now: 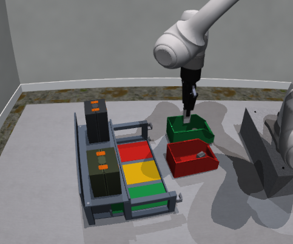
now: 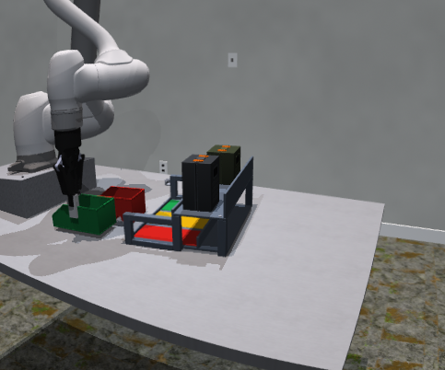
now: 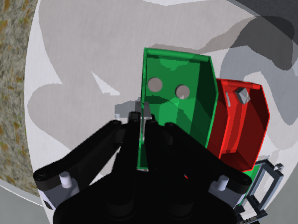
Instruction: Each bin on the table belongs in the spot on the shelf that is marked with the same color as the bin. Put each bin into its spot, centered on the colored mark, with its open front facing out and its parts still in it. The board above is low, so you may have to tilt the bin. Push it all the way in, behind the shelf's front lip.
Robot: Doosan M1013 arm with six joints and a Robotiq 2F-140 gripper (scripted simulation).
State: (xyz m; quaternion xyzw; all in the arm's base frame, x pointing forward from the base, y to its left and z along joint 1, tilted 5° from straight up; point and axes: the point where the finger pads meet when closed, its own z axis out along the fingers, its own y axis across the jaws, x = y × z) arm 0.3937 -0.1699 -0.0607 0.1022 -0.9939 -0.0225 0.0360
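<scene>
My gripper is now 10 mm past the green bin, 50 mm to the right of it and 40 mm above it. The rest, counted from my hand: red bin: 10 mm behind, 190 mm to the left, 50 mm below.
</scene>
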